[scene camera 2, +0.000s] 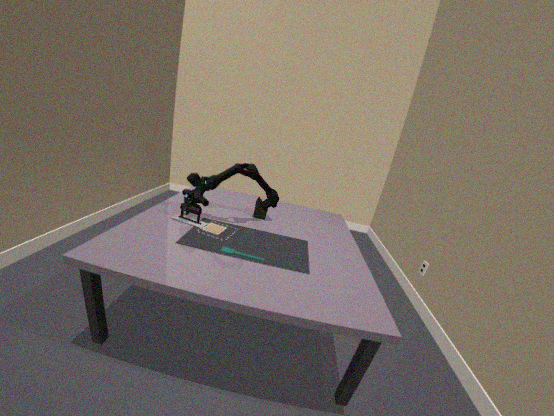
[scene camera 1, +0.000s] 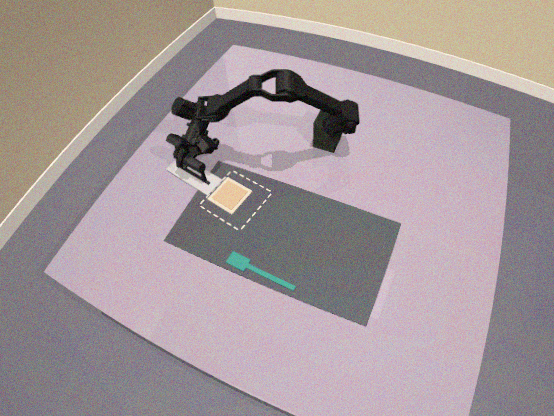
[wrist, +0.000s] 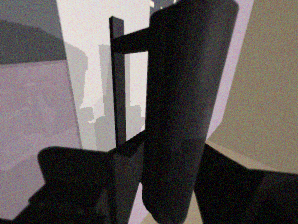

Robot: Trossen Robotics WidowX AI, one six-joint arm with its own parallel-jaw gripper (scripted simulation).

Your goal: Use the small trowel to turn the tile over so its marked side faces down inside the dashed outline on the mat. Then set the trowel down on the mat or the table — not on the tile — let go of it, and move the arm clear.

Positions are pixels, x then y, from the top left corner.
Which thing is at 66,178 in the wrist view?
My gripper.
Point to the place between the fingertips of my gripper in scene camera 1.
181,167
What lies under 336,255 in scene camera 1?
A dark mat.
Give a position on a tan square tile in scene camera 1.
229,196
